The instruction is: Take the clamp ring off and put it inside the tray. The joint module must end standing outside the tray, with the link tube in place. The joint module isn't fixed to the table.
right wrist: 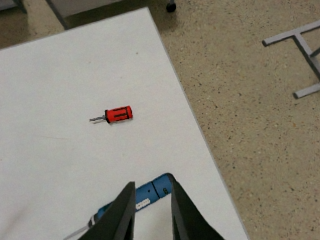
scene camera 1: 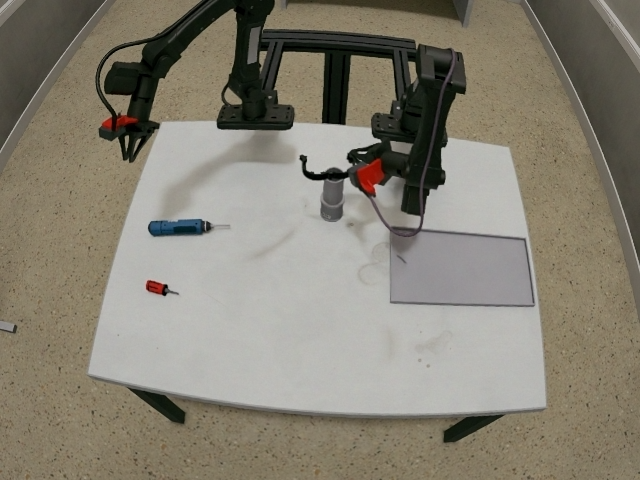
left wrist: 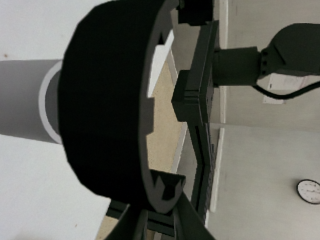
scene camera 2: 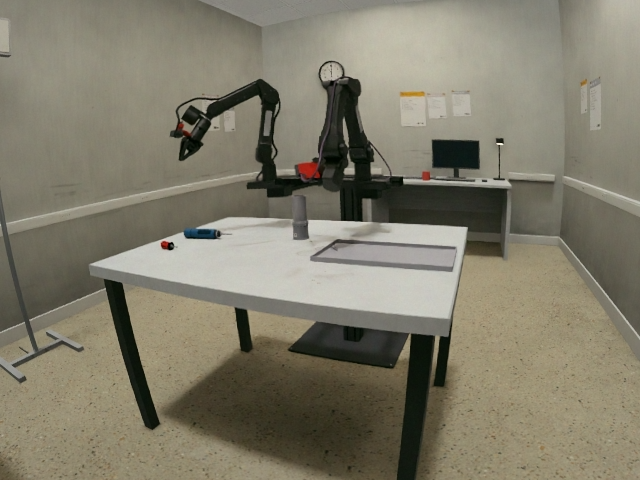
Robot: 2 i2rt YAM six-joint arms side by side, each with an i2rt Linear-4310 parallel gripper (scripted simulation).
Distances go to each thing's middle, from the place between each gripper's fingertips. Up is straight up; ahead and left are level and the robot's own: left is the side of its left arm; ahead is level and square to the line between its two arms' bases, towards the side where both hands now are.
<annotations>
My left gripper (scene camera 1: 350, 153) is now 5 cm to the left of the black clamp ring (left wrist: 104, 113) and 5 cm short of it. The rest, counted from my left hand: grey tray (scene camera 1: 443, 266): 33 cm to the left, 21 cm below, 16 cm ahead.
The black clamp ring lies 450 mm to the left of my right hand (scene camera 1: 128, 161), 120 mm below it and 100 mm behind it. Round my right hand: grey tray (830 mm to the left, 330 mm below, 10 mm ahead).
</annotations>
